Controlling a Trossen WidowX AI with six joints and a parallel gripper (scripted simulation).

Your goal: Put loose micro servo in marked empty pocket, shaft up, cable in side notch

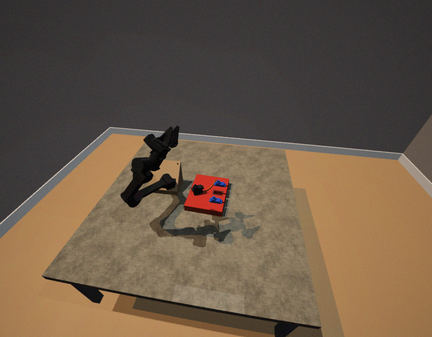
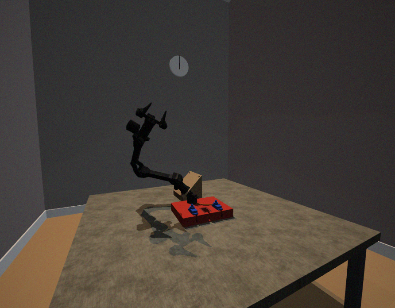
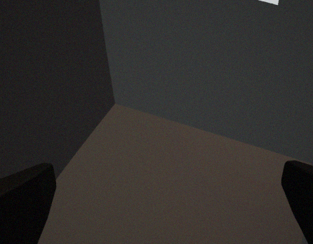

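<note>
Right now the red deck is 6 cm ahead of my gripper tip, 21 cm to the left of it and 60 cm below it.
</note>
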